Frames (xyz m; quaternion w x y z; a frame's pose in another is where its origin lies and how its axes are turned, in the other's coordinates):
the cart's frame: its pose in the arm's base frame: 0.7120 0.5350 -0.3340 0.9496 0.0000 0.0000 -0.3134
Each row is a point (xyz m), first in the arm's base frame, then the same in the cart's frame.
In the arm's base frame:
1: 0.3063 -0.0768 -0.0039
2: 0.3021 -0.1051 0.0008
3: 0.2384 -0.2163 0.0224
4: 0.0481 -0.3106 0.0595
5: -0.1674 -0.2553 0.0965
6: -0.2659 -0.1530 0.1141
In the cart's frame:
1: 0.0382 -0.7331 0.3301
2: 0.0516 -0.7583 0.3348
3: 0.0666 -0.8856 0.3564
4: -0.0301 -1.0747 0.3935
5: -0.2362 -1.1585 0.4305
6: -0.3763 -1.1349 0.4481

